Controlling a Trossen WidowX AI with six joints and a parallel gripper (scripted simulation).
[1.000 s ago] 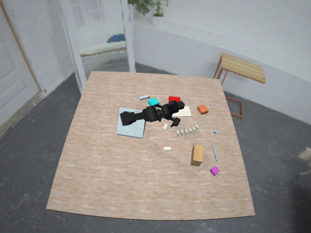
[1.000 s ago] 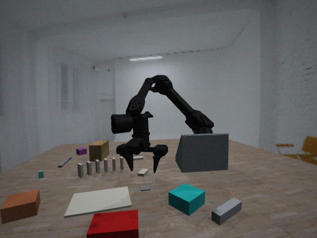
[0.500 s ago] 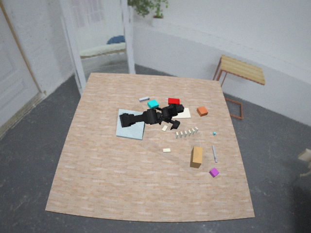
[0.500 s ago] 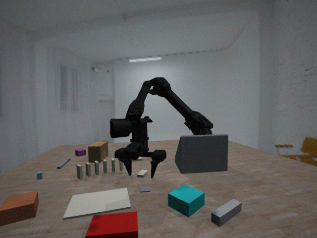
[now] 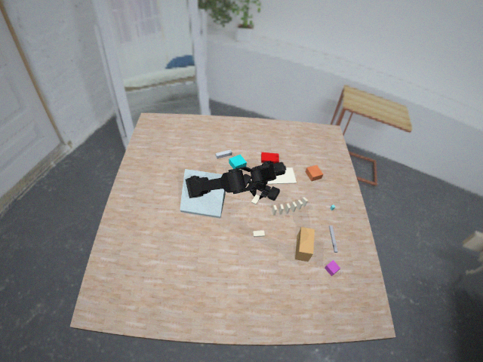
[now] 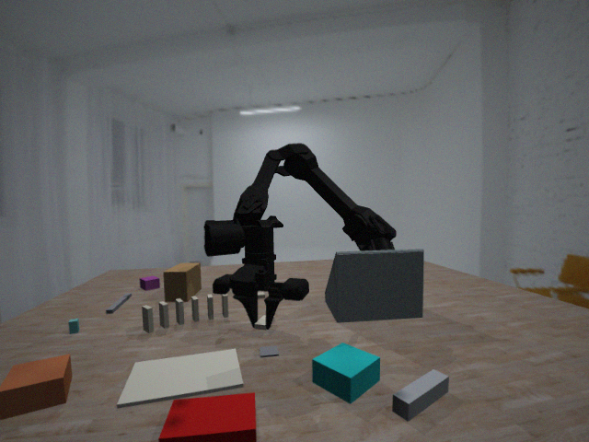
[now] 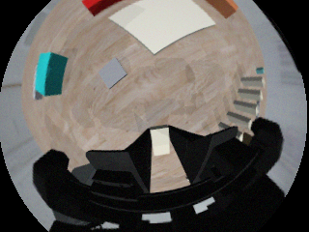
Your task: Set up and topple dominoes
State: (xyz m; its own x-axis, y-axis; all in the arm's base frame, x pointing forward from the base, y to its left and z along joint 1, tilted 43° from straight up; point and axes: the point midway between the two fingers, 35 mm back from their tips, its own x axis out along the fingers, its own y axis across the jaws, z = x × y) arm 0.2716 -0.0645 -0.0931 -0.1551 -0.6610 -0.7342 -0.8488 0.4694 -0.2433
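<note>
Right now my gripper tip is 10 cm to the right of the small grey tile. Round my gripper tip: tan box (18 cm ahead, 28 cm to the right, 4 cm above); red block (9 cm ahead, 26 cm to the left, 1 cm above); cream plate (13 cm ahead, 14 cm to the left).
</note>
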